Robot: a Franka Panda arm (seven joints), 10 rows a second.
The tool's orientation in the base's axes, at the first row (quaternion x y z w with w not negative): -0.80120 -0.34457 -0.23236 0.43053
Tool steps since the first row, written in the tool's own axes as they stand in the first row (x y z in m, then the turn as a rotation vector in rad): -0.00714 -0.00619 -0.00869 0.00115 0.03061 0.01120; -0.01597 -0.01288 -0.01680 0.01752 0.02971 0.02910; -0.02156 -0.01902 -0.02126 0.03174 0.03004 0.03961; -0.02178 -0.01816 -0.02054 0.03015 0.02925 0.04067; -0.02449 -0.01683 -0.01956 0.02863 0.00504 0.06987; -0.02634 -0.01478 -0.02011 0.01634 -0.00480 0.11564; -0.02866 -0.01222 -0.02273 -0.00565 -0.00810 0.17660; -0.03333 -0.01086 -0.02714 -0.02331 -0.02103 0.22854; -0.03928 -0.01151 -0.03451 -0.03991 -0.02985 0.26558; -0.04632 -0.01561 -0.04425 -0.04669 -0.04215 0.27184
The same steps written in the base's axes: -0.00999 -0.00747 0.00303 0.02463 -0.00207 -0.02128; -0.02141 -0.01486 0.00490 0.03602 0.01926 -0.01919; -0.03003 -0.01821 0.00673 0.04637 0.03307 -0.01533; -0.02947 -0.01801 0.00576 0.04481 0.03372 -0.01653; -0.03017 -0.01865 0.00273 0.02782 0.06750 -0.01994; -0.02988 -0.02058 0.00069 0.01583 0.10593 -0.04681; -0.02967 -0.02462 -0.00085 0.00357 0.15130 -0.09155; -0.03204 -0.03055 -0.00240 -0.01379 0.19430 -0.12359; -0.03698 -0.03865 -0.00219 -0.02849 0.22339 -0.14934; -0.04541 -0.04780 0.00035 -0.04171 0.23115 -0.15062
